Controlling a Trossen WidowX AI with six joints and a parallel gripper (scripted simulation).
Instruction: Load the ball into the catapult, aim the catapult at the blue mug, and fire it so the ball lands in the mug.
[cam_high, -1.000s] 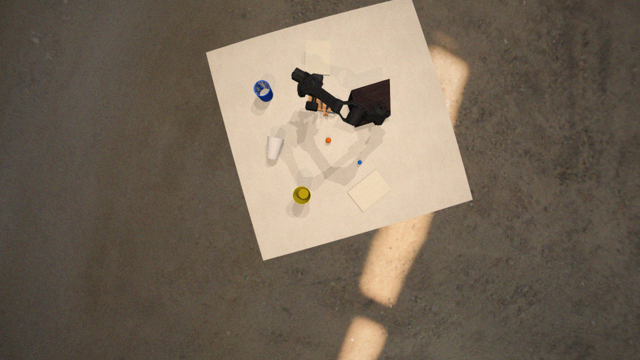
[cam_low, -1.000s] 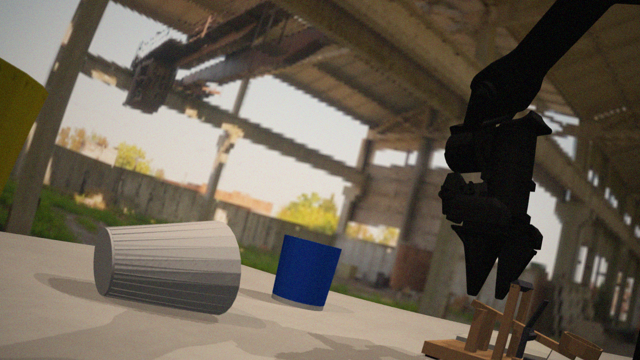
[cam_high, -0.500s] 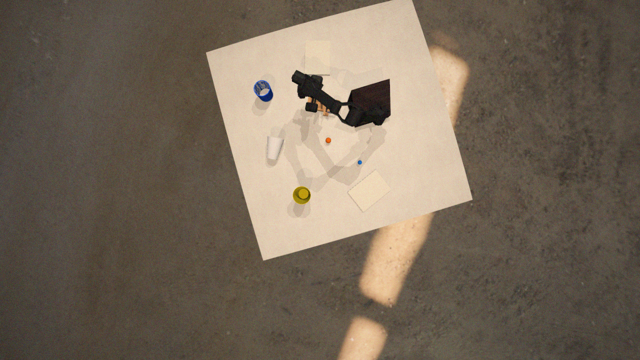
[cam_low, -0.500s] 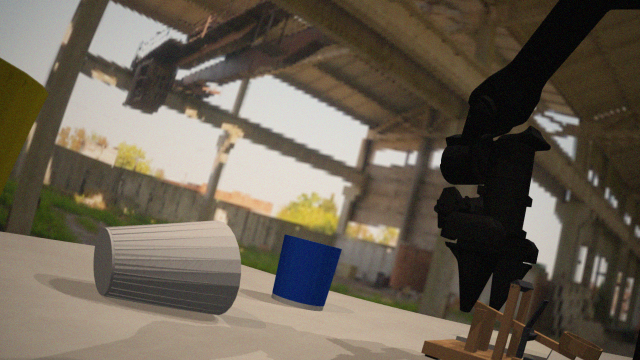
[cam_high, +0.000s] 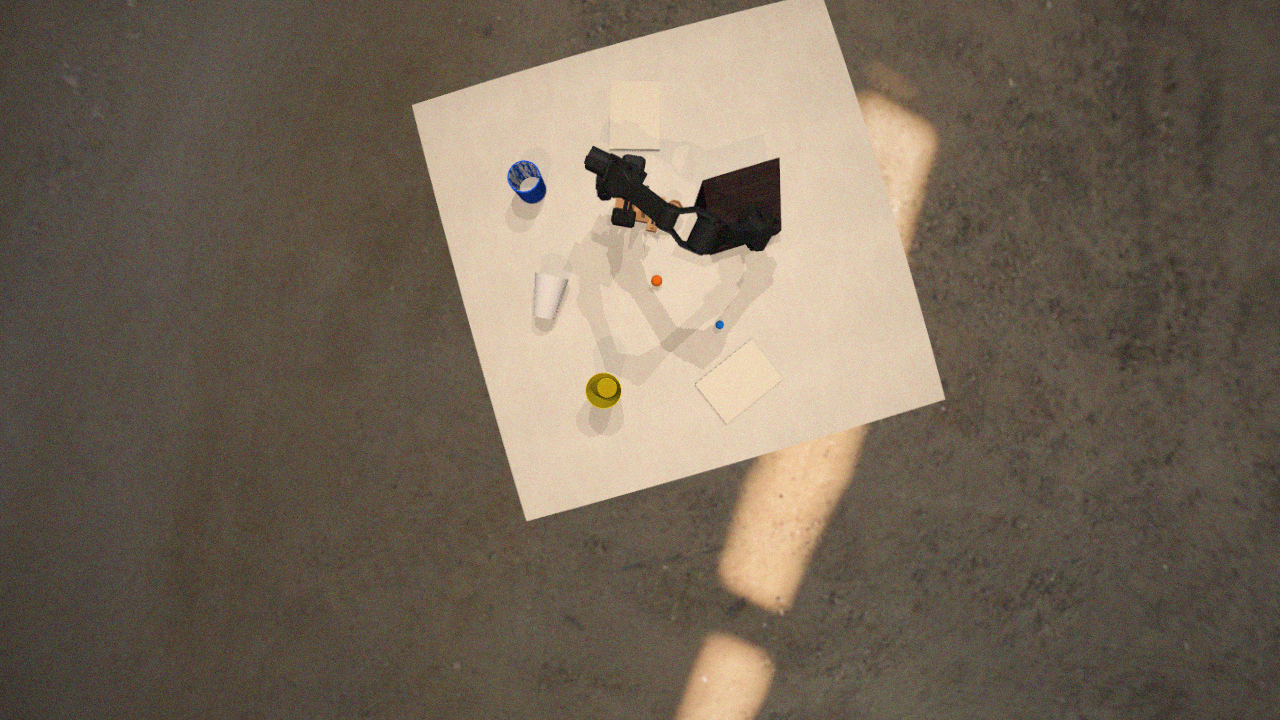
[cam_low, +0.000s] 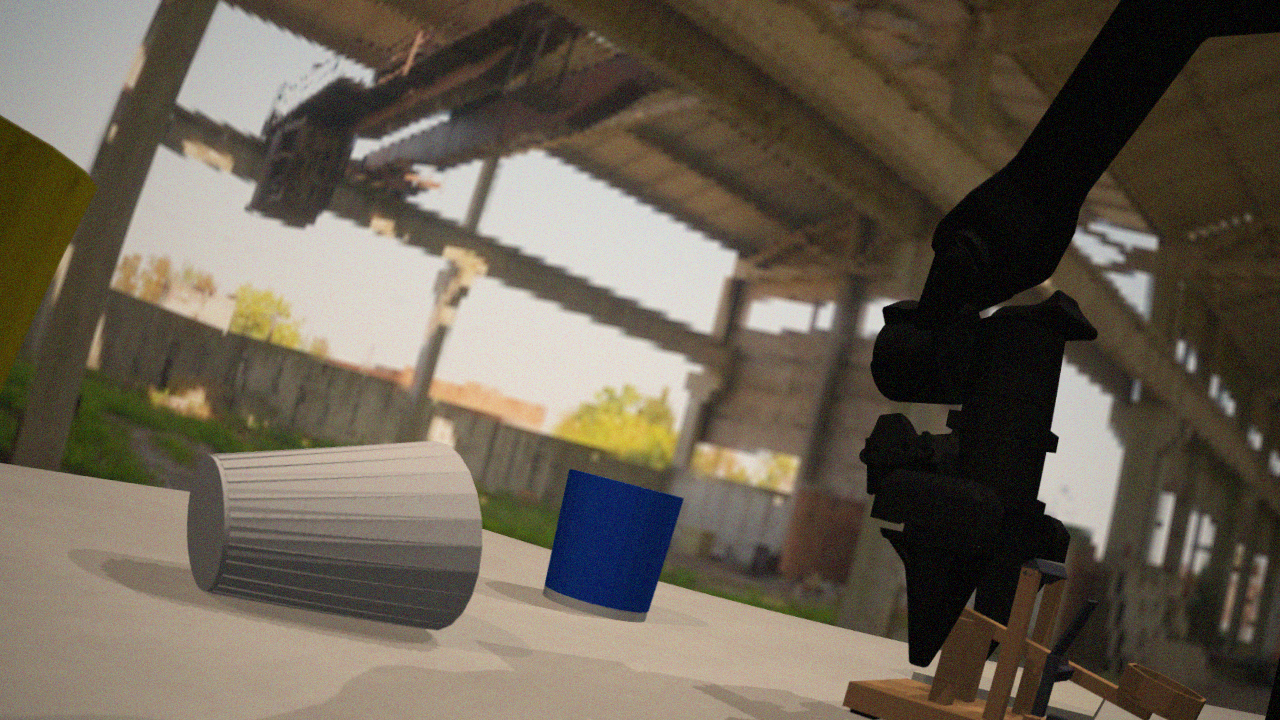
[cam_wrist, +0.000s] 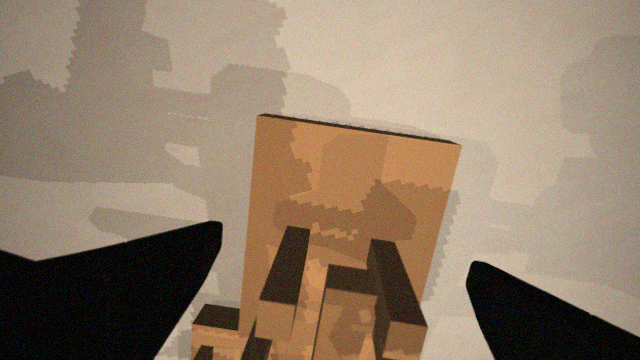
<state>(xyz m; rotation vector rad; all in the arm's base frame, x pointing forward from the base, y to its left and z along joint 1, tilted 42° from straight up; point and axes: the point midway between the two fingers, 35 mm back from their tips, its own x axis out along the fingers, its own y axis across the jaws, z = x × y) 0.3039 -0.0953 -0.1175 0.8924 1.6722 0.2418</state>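
Right now my gripper tip is 2 cm past the orange ball, 23 cm to the right of it and 2 cm above it. Also, from my gripper tip: wooden catapult: 6 cm behind, 5 cm to the left, 1 cm above; then blue mug: 26 cm ahead, 12 cm to the right, 1 cm below; then small blue ball: 16 cm behind, 40 cm to the left, 3 cm below.
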